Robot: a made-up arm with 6 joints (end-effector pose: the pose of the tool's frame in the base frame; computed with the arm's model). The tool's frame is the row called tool.
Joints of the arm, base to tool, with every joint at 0 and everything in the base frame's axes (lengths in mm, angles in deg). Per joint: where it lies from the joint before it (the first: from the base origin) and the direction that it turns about. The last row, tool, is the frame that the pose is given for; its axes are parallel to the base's.
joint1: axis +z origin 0 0 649.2
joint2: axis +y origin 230.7 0 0
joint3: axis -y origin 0 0 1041.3
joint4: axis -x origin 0 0 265.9
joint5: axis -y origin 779.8 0 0
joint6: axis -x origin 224.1 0 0
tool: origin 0 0 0
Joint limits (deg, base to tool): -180..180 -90..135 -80.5..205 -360..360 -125..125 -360..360
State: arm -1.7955 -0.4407 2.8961 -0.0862 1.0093 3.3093
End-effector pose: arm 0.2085 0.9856 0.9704 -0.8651 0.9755 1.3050
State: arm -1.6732 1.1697 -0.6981 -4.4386 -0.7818 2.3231
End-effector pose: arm -0.2749 -1.1878 0.0677 -1.0969 0.5915 2.5740
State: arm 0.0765 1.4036 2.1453 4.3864 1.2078 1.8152
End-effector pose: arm 1.7668 -0.0636 1.5496 0.4948 -0.2963 -0.9795
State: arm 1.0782 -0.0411 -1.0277 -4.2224 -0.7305 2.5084
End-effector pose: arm 0.5847 0.8104 1.0854 1.0900 0.6093 0.0306
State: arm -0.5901 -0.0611 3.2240 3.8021 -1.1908 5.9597
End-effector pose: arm -0.4486 0.4541 1.1393 -1.4056 0.0238 1.6447
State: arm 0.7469 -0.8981 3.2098 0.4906 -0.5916 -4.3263
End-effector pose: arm -0.6972 -0.7257 0.4149 0.9533 -0.7020 -2.0897
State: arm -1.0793 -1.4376 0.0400 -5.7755 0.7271 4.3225
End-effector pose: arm -0.4589 1.0107 1.7675 -0.1914 -1.3226 0.7672
